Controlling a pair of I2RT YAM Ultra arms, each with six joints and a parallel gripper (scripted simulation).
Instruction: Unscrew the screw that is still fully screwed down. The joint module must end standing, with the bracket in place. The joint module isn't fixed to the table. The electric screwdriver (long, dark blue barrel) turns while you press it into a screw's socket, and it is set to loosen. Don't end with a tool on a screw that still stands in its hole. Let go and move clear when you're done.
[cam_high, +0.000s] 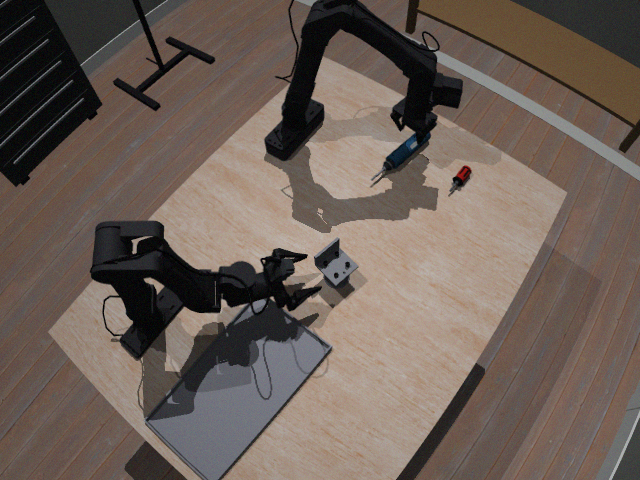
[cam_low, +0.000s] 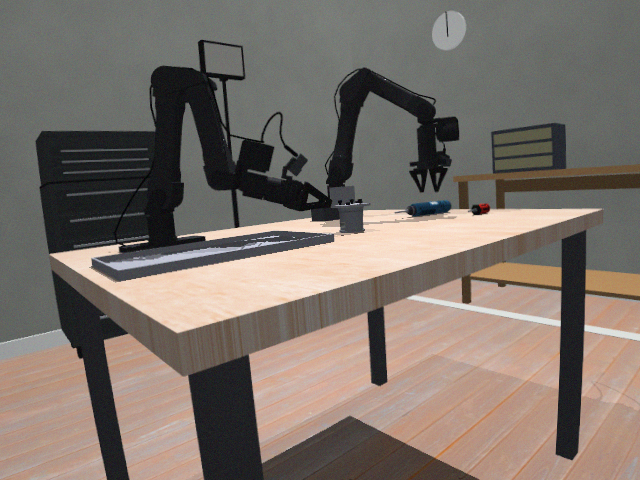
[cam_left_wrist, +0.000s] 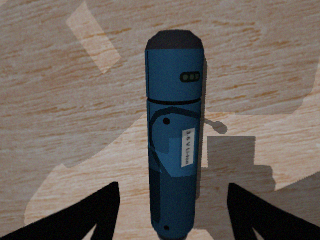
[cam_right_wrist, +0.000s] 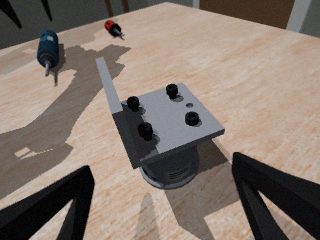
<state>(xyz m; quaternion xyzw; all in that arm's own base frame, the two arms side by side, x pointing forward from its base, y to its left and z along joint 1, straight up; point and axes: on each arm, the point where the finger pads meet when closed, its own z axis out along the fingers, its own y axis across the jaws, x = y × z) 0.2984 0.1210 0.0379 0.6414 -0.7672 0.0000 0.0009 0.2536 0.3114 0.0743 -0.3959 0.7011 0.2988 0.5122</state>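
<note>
The grey bracket is 40 mm ahead of my right hand and 50 mm to the left of it. Round my right hand: shallow grey tray (20 mm behind, 300 mm to the right, 70 mm below); small red-handled screwdriver (190 mm ahead, 460 mm to the left, 60 mm below).
</note>
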